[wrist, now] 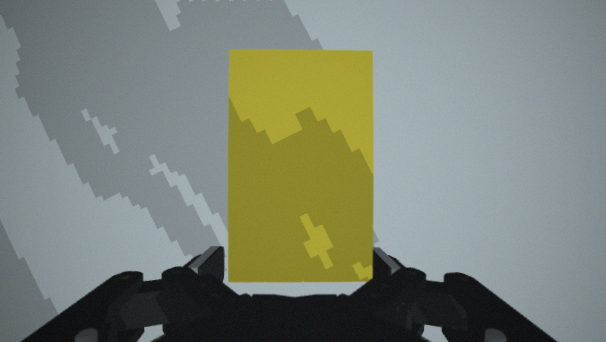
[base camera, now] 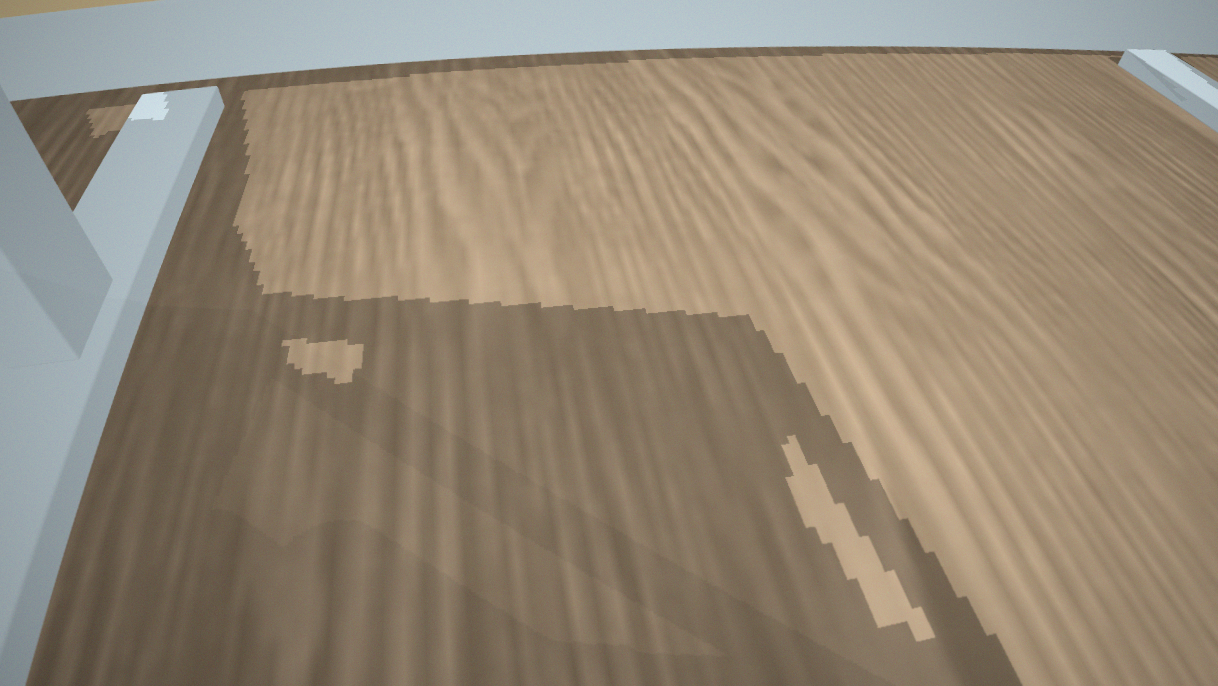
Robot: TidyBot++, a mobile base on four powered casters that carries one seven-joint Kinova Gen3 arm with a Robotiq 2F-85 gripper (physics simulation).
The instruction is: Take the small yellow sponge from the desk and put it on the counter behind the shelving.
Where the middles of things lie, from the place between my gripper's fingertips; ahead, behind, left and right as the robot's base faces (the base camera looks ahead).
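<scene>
Yellow sponge (wrist: 300, 125): my hand 20 mm below it, 20 mm to the left of it, 50 mm short of it.
</scene>
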